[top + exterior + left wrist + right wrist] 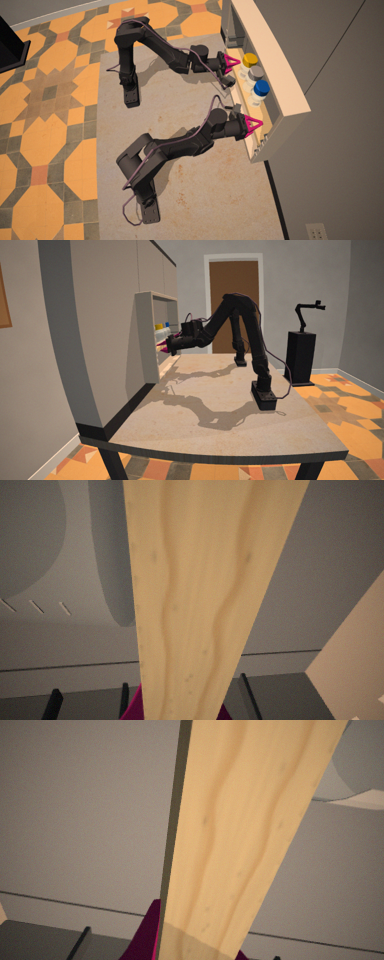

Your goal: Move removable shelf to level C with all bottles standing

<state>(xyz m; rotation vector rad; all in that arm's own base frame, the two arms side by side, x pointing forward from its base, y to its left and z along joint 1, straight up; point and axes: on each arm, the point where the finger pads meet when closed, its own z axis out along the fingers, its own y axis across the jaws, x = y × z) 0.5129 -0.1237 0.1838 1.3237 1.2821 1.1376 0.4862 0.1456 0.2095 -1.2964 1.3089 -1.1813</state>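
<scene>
The yellow-capped bottle lies 80 mm to the right of my left hand and 60 mm above it. Round my left hand: grey-capped bottle: 140 mm to the right, 60 mm above; wooden shelf: 150 mm to the right; wall rack: 150 mm to the right, 60 mm above.
Now: right hand 9 cm to the right of the blue-capped bottle, 6 cm below it and 1 cm short of it. Also, from my right hand: grey-capped bottle: 16 cm to the left, 6 cm above, 2 cm ahead; then wooden shelf: 15 cm to the left, 1 cm ahead; then wall rack: 15 cm to the left, 6 cm above, 2 cm ahead.
</scene>
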